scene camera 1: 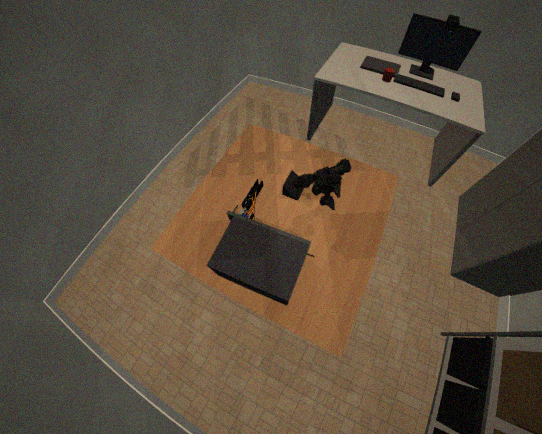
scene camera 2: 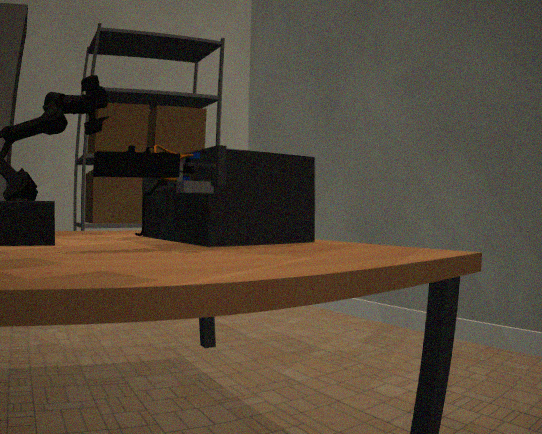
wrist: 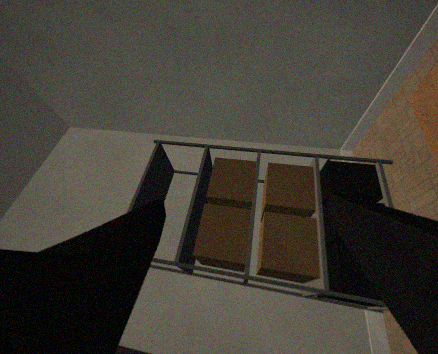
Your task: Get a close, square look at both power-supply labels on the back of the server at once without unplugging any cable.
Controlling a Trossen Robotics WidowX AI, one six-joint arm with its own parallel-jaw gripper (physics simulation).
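Pixels of known places: gripper, fingertip midpoint: [scene camera 1: 336,203] [scene camera 2: 106,105] [wrist: 244,204]; arm's base, link origin: [scene camera 1: 297,183] [scene camera 2: 18,222].
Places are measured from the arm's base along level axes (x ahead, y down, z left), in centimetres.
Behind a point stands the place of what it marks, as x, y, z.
The server [scene camera 1: 260,260] {61.2, -17.3, 15.8} [scene camera 2: 270,195] {64.8, -6.7, -7.9} is a dark box on the wooden table [scene camera 1: 320,325] {67.9, 5.1, 58.8} [scene camera 2: 360,265] {59.3, 5.1, -53.7}. Its back, with orange cables and blue connectors, faces the arm's side. A black cable arm [scene camera 1: 252,195] {32.5, -15.8, -11.5} [scene camera 2: 135,164] {30.0, -12.8, -15.2} sticks out from that back at one side. No power-supply label can be made out in the scene views, and the server does not show in the wrist view. My gripper [scene camera 1: 328,203] {24.4, -37.5, 33.2} [scene camera 2: 97,125] [wrist: 244,204] {24.4, -37.5, 33.2} is open and empty, raised above the table, apart from the server and higher than the cable arm. The wrist view faces the shelf rack.
The shelf rack [scene camera 1: 470,355] [scene camera 2: 160,45] [wrist: 285,153] holds brown boxes [scene camera 2: 180,125] [wrist: 232,180] and stands beyond the table. A white desk [scene camera 1: 350,65] with a monitor [scene camera 1: 440,40] and a tall cabinet [scene camera 1: 500,215] stand off the table.
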